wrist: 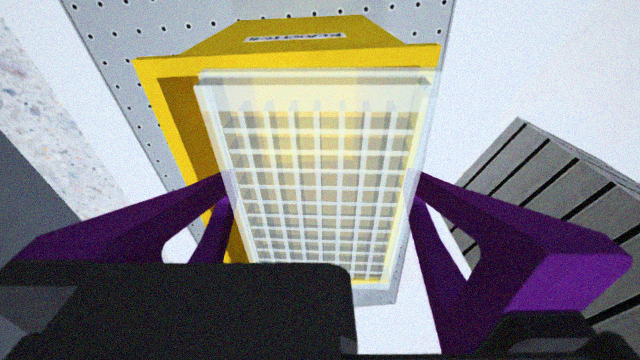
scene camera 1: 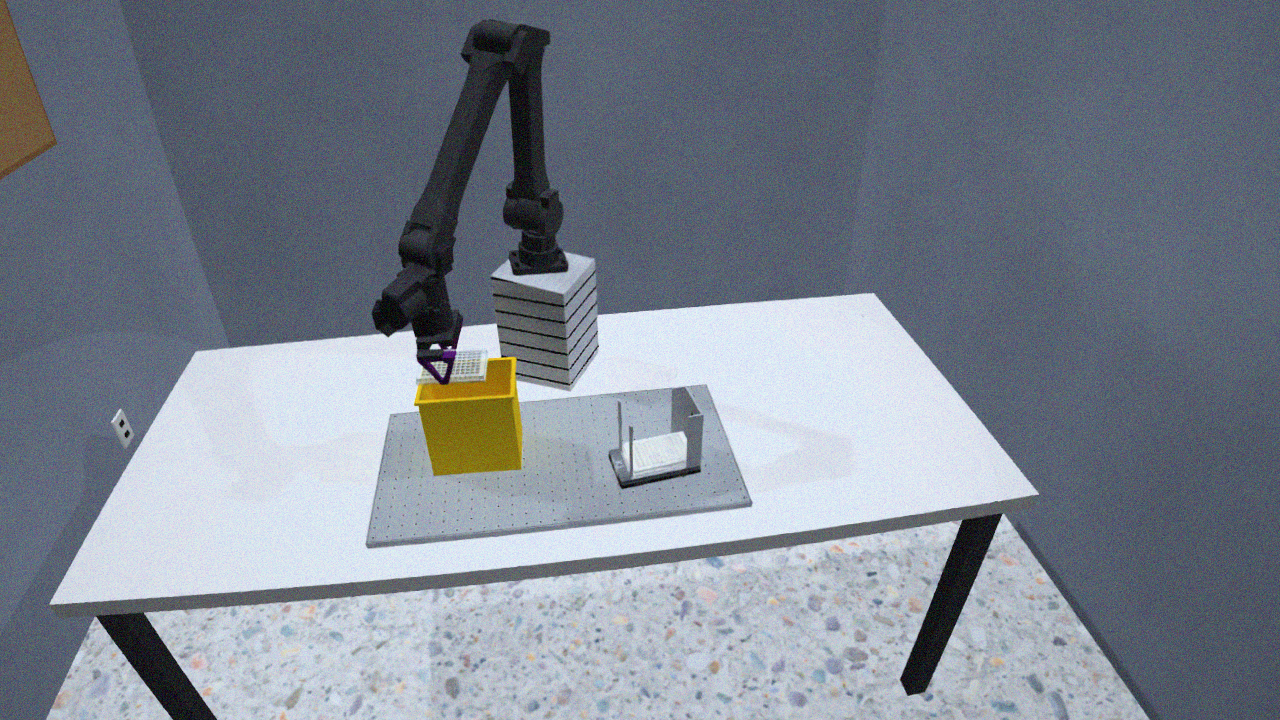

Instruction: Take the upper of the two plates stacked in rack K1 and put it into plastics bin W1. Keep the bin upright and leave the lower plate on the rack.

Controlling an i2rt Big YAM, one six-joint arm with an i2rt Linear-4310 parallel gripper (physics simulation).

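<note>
My gripper point(scene camera 1: 450, 365) point(wrist: 320, 179) has its purple fingers shut on the long sides of a clear gridded plate point(scene camera 1: 469, 368) point(wrist: 320, 165). It holds the plate roughly level over the mouth of yellow bin W1 point(scene camera 1: 474, 434) point(wrist: 300, 59). The bin stands upright. In the wrist view the plate sits off-centre to the right and overlaps the bin's right rim; a strip of the opening shows at left. Whether plate and rim touch, I cannot tell. The lower plate point(scene camera 1: 657, 453) lies in rack K1 point(scene camera 1: 694, 438), to the right of the bin in the scene view.
The bin and rack stand on a grey perforated board point(scene camera 1: 554, 501) point(wrist: 145, 30) on the white table point(scene camera 1: 850, 429). A grey block pedestal with dark stripes point(scene camera 1: 532, 331) point(wrist: 540, 175) carries the arm's base behind the bin, and shows at the right in the wrist view.
</note>
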